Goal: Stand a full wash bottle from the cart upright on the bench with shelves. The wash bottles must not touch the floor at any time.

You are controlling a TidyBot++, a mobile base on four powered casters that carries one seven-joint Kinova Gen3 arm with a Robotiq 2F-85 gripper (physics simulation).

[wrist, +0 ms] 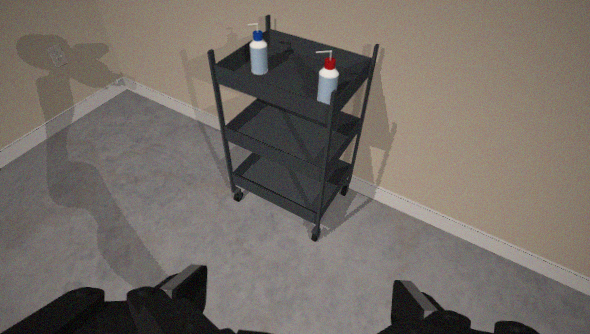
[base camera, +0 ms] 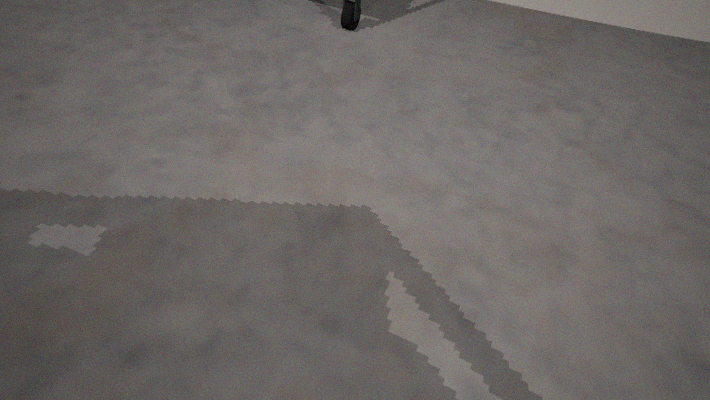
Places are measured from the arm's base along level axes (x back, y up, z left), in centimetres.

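Pixels of known places: gripper, between the fingertips: [wrist: 298, 294].
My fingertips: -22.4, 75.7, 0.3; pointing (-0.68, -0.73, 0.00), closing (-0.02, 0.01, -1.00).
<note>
Ahead of a thing's pixels: the offset from my fingertips to its top centre, as dx, dy, dz. "spot": to the spot under its first point. Level surfaces: height alone.
A dark three-tier cart [wrist: 272, 92] stands on casters near the wall in the wrist view; one of its casters {spot: -72.1, -112.0, -4.2} [base camera: 350, 16] shows at the top of the base camera view. A wash bottle with a blue cap {-101.4, -31.6, +22.2} [wrist: 259, 57] stands upright on the top tray at the left. A wash bottle with a red cap {-85.8, -31.6, -2.1} [wrist: 327, 82] stands upright at the tray's near right corner, partly behind a corner post. Both look filled with pale blue. My gripper [wrist: 298, 294] is open and empty, with the cart beyond its fingers. The bench with shelves does not show in either view.
A beige wall [wrist: 475, 125] with a white baseboard [wrist: 440, 217] runs behind the cart and meets another wall at a corner on the left. The cart's posts rise above its top tray at the corners. Grey floor {dy -115.3} [base camera: 300, 115] [wrist: 260, 265] lies in front of the cart, with shadows across it.
</note>
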